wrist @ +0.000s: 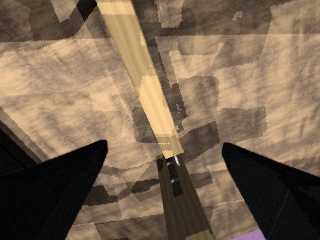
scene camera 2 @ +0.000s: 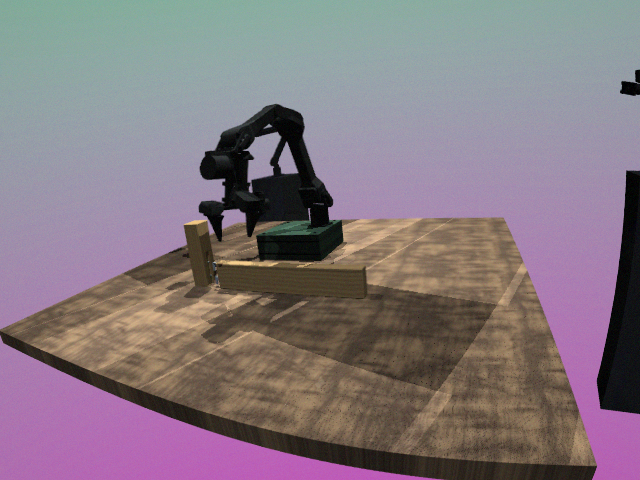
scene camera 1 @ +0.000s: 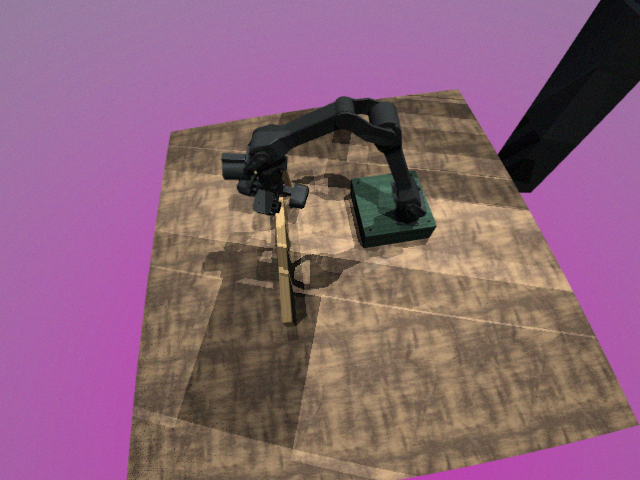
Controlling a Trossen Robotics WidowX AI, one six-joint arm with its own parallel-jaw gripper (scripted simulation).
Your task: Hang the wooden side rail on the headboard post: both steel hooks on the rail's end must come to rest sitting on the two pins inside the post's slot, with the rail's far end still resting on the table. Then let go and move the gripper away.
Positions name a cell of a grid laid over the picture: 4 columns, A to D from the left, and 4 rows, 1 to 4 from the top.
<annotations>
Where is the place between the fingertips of my gripper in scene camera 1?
At B2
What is my gripper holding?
Nothing.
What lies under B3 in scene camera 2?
A headboard post.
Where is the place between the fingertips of my gripper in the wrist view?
At C3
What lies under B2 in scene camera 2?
My gripper.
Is my gripper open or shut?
Open.
</annotations>
